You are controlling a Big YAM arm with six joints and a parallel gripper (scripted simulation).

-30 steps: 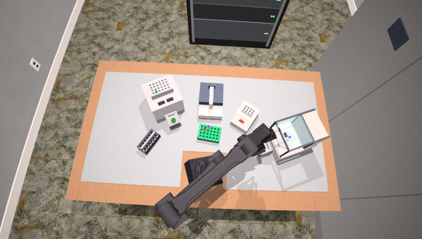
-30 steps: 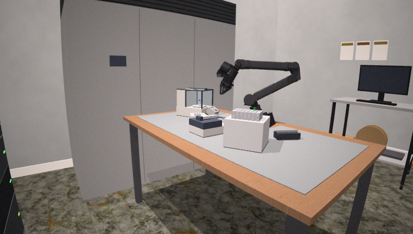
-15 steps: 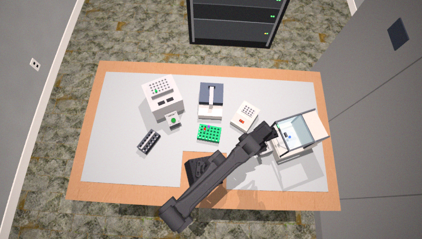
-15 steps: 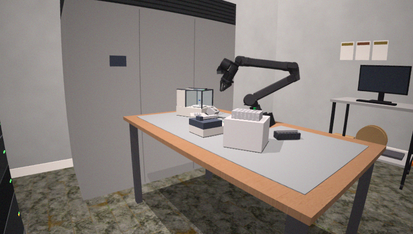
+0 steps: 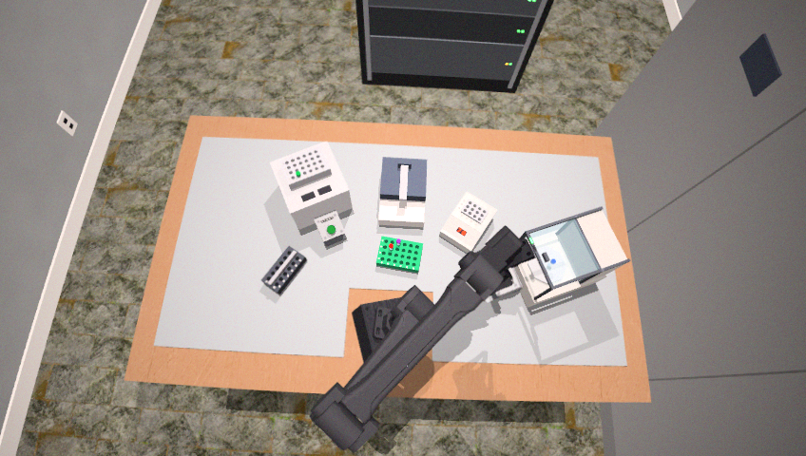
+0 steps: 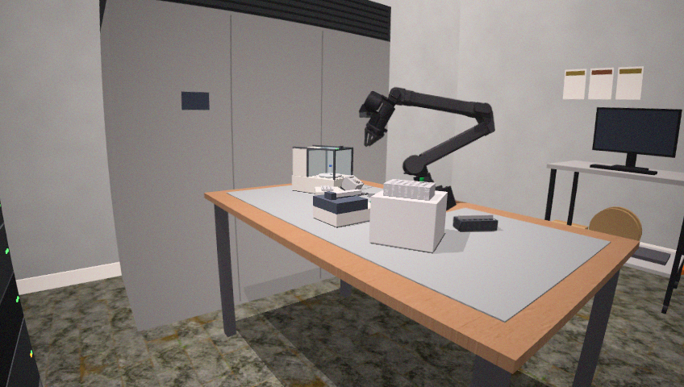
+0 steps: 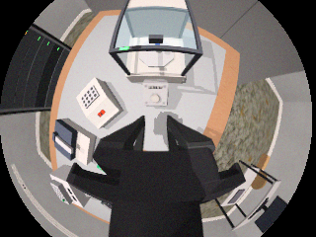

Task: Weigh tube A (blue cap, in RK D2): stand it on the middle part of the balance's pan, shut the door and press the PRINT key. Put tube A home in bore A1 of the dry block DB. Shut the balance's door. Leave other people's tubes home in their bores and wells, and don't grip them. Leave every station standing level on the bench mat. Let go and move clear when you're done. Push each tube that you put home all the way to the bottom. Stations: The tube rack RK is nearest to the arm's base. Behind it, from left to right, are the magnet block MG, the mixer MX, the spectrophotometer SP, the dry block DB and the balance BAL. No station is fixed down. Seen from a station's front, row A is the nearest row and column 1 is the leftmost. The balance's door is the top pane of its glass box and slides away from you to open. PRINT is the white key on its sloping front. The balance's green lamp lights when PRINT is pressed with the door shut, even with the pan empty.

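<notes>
Right now the balance door is 15 cm to the right of my hand, 7 cm ahead of it and 3 cm below it. Round my hand: green rack RK 25 cm to the left, 22 cm below, 9 cm ahead; white print key 17 cm below, 4 cm to the right, 2 cm ahead; dry block DB 21 cm below, 21 cm ahead, 5 cm to the left.
</notes>
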